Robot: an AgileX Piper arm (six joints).
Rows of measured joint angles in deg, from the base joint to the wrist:
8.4 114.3 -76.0 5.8 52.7 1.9
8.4 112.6 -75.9 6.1 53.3 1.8
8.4 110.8 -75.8 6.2 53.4 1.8
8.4 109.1 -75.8 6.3 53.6 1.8
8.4 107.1 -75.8 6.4 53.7 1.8
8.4 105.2 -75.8 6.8 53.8 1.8
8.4 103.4 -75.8 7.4 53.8 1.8
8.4 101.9 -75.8 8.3 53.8 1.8
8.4 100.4 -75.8 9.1 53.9 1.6
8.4 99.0 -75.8 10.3 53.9 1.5
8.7 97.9 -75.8 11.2 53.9 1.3
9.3 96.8 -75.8 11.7 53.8 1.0
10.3 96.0 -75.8 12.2 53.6 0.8
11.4 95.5 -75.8 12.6 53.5 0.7
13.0 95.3 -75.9 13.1 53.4 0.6
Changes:
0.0 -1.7 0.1 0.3 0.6 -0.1
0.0 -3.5 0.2 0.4 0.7 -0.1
0.0 -5.2 0.2 0.5 0.9 -0.1
0.0 -7.2 0.2 0.6 1.0 -0.1
0.0 -9.1 0.2 1.0 1.1 -0.1
0.0 -10.9 0.2 1.6 1.1 -0.1
0.0 -12.4 0.2 2.5 1.1 -0.1
0.0 -13.9 0.2 3.3 1.2 -0.3
0.0 -15.3 0.2 4.5 1.2 -0.4
0.3 -16.4 0.2 5.4 1.2 -0.6
0.9 -17.5 0.2 5.9 1.1 -0.9
1.9 -18.3 0.2 6.4 0.9 -1.1
3.0 -18.8 0.2 6.8 0.8 -1.2
4.6 -19.0 0.1 7.3 0.7 -1.3

